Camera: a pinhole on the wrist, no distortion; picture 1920 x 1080 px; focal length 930.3 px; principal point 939.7 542.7 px. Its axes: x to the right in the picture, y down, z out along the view. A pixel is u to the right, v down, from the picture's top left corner.
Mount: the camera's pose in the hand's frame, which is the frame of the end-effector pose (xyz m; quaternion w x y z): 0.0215 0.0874 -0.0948 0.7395 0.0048 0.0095 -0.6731
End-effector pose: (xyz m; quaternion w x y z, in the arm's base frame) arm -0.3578 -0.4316 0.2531 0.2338 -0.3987 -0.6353 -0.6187
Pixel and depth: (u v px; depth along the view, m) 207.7 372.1 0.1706
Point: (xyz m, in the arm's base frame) -0.1595 -0.3775 0.3555
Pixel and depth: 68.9 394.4 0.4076
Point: 0.1091 -0.1738 0.4246
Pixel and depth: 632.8 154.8 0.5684
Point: 0.0580 -0.0356 0.1574
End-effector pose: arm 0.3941 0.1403 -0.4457 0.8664 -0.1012 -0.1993 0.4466
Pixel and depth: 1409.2 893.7 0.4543
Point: 0.4513 0.2384 -0.0247
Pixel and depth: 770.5 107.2 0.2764
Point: 0.1690 0.1199 -0.3511
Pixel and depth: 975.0 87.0 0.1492
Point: 0.2916 0.1415 -0.4346
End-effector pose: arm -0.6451 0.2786 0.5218 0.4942 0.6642 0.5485 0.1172
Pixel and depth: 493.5 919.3 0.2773
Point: -0.3330 0.3052 0.5615
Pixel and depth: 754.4 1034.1 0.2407
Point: -0.4020 0.3371 0.5066
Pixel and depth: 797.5 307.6 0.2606
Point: -0.4747 0.1622 0.5495
